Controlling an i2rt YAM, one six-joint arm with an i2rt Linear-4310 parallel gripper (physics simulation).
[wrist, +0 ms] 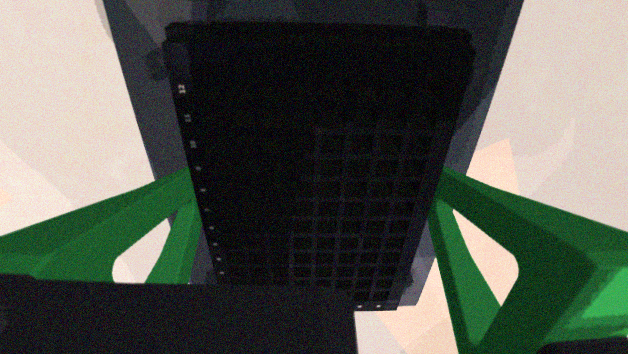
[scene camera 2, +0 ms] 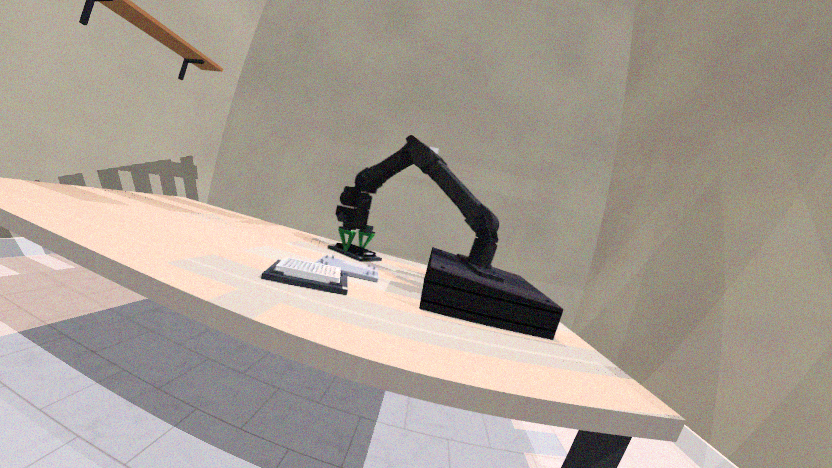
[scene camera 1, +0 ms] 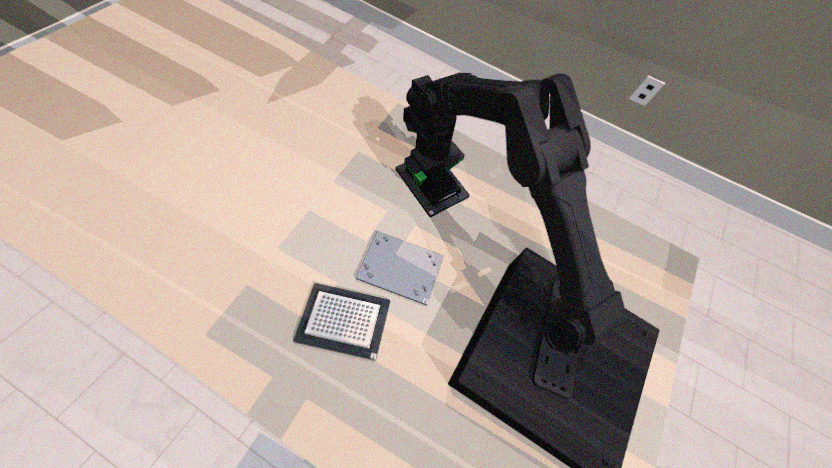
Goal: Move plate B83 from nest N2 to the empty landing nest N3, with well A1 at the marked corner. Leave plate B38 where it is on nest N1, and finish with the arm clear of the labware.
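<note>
Black well plate B83 lies on the dark nest N2 at the far side of the table. My gripper comes straight down over it, and its green fingers press against the plate's two long sides. White plate B38 sits on the black nest N1 at the near side. Between them lies the empty grey landing nest N3.
The arm's black base block stands right of the nests. The table's curved front edge runs below the nests in scene camera 2. A wooden wall shelf hangs far off at the upper left.
</note>
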